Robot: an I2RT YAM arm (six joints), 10 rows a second.
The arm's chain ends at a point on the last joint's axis. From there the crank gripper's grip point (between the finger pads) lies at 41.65 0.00 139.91 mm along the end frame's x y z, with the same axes.
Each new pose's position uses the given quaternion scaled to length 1; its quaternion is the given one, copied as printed.
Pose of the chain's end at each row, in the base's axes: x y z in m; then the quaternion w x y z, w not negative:
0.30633, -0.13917, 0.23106, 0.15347, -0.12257, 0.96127, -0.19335
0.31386, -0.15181, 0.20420, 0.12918, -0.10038, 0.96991, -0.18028
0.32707, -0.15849, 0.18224, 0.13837, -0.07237, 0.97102, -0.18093
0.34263, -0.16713, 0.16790, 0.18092, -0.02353, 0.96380, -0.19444
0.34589, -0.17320, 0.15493, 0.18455, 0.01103, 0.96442, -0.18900
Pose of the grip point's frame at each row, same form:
0.31581, -0.19820, 0.09789, 0.15347, -0.12257, 0.96127, -0.19335
0.31456, -0.20716, 0.06912, 0.12918, -0.10038, 0.96991, -0.18028
0.32871, -0.21279, 0.04675, 0.13837, -0.07237, 0.97102, -0.18093
0.35383, -0.22320, 0.03358, 0.18092, -0.02353, 0.96380, -0.19444
0.35631, -0.22679, 0.01955, 0.18455, 0.01103, 0.96442, -0.18900

